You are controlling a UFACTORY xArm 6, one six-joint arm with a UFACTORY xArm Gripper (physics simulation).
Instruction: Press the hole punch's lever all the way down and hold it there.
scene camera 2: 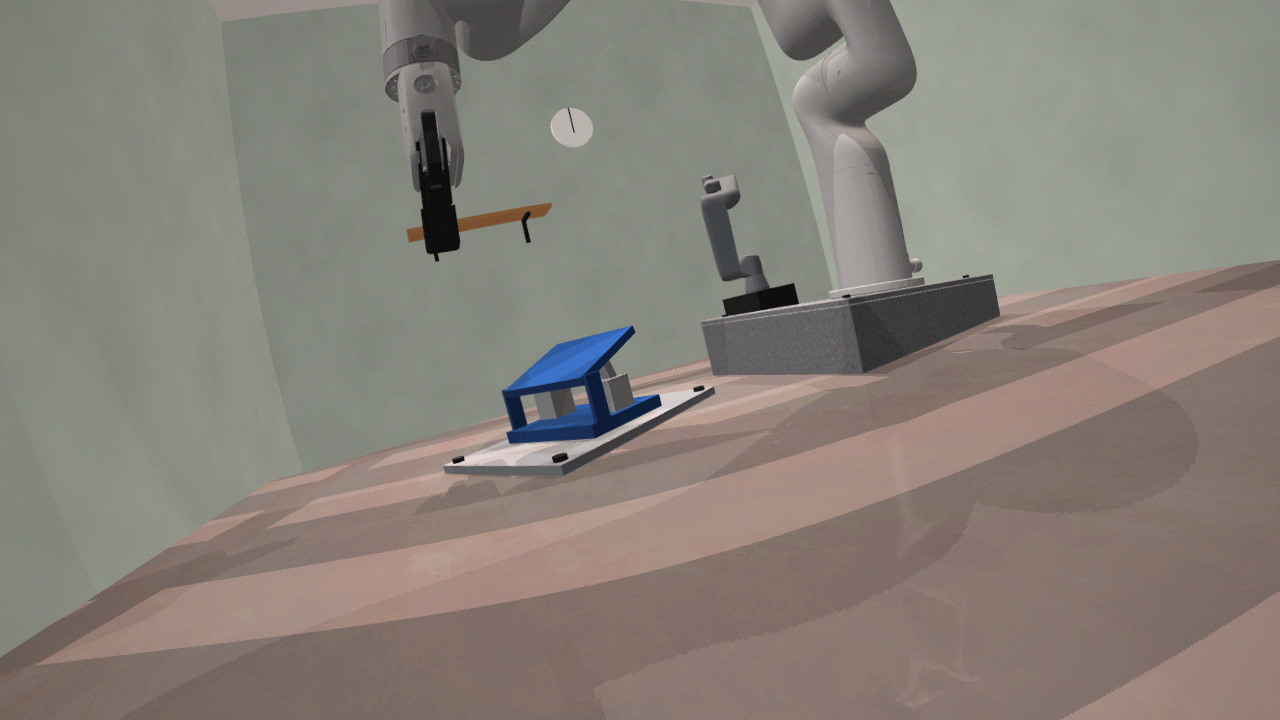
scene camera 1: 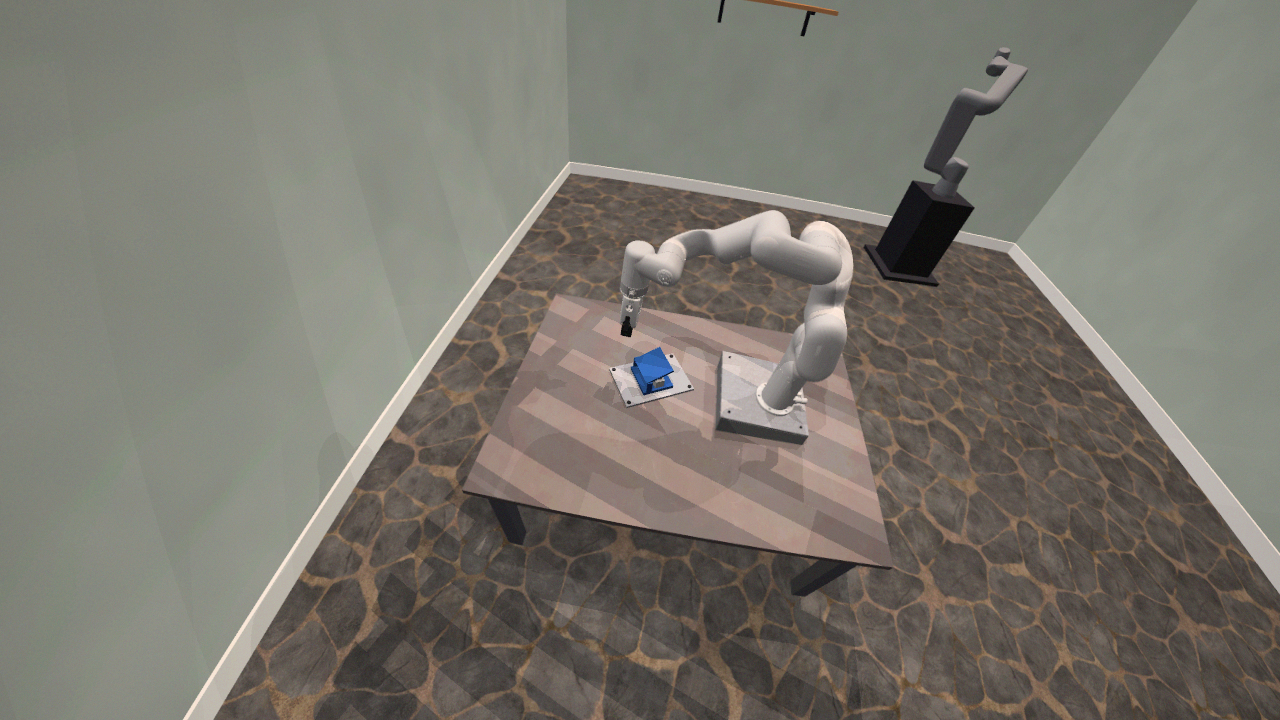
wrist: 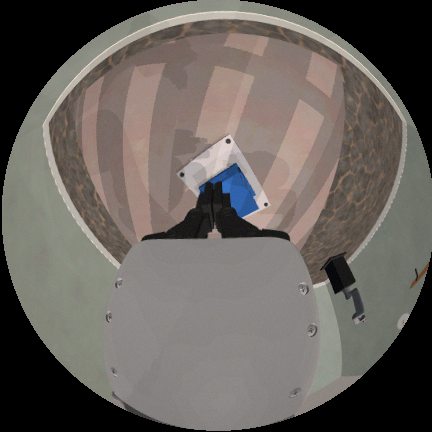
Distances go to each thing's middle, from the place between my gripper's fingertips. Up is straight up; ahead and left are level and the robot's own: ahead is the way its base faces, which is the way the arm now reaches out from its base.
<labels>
Right now my hand is 13 cm above the blue lever (scene camera 2: 563,367), 10 cm past it and 1 cm to the left of it. Also, from my hand: mounting plate (scene camera 2: 554,458) 20 cm below, 10 cm behind, 1 cm to the right.
</labels>
